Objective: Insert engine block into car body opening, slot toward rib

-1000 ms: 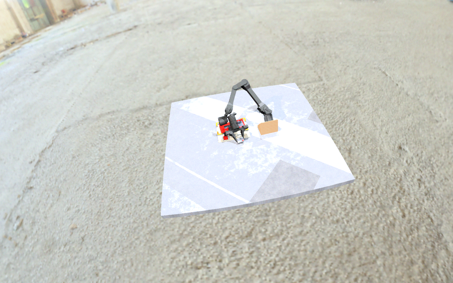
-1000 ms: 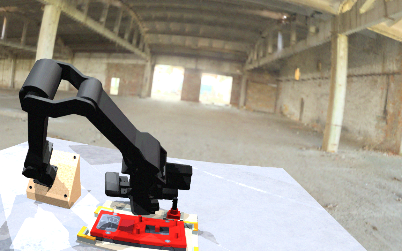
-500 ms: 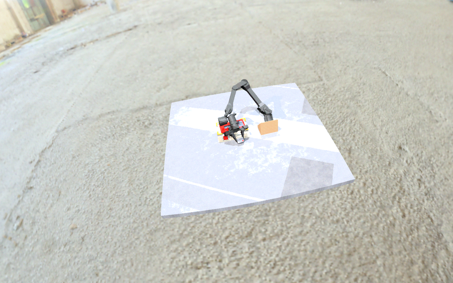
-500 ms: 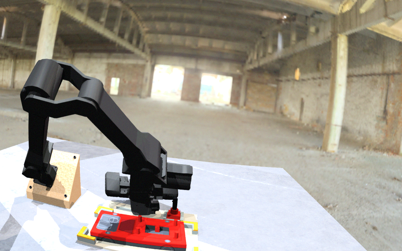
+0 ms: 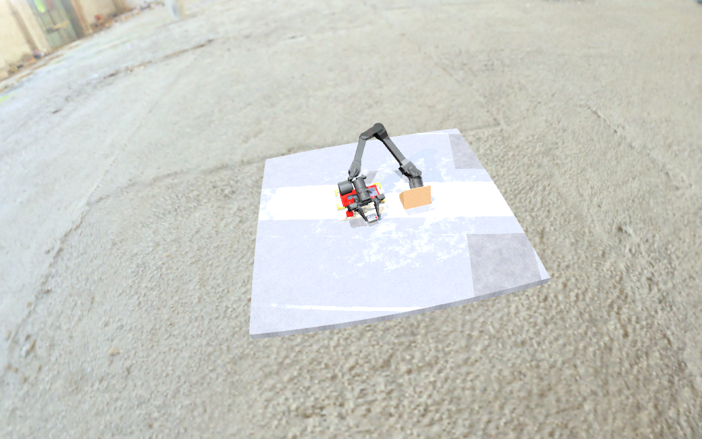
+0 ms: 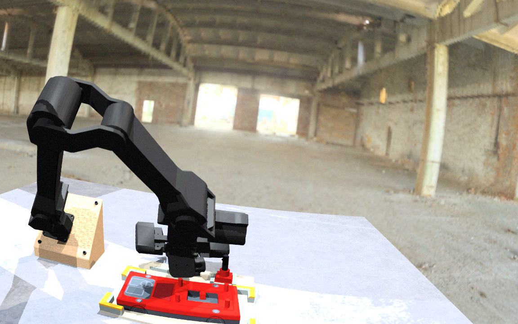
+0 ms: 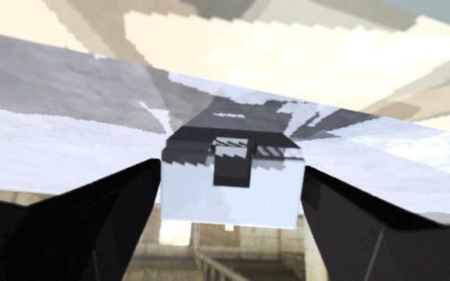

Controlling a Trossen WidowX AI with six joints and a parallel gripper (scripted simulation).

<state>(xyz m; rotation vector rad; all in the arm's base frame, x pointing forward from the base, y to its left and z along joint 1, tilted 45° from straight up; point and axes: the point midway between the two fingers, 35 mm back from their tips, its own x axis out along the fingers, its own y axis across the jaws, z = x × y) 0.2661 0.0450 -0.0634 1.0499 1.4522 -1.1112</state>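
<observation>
The engine block is 10 mm to the right of my gripper tip. The rest, counted from my gripper tip: cream base plate 170 mm to the right, 40 mm ahead, 10 mm below.
</observation>
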